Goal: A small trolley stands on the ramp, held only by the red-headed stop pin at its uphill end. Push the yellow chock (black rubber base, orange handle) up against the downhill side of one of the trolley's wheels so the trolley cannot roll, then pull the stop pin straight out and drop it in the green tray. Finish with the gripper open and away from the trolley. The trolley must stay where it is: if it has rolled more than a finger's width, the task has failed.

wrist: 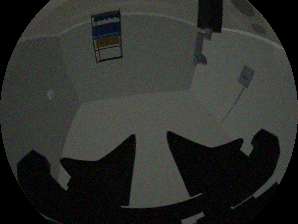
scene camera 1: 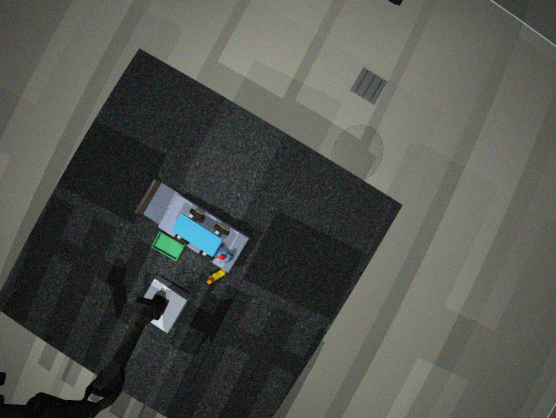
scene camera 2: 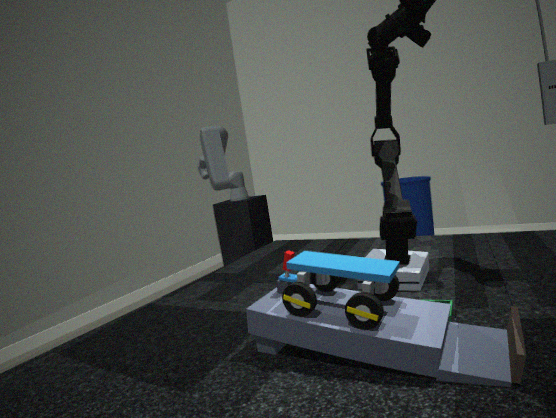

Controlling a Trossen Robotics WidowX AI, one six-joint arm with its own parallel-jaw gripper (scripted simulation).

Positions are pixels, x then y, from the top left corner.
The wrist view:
my gripper: 151, 136
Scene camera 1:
blue trolley: 187, 231
grey ramp: 235, 242
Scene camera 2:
grey ramp: 410, 337
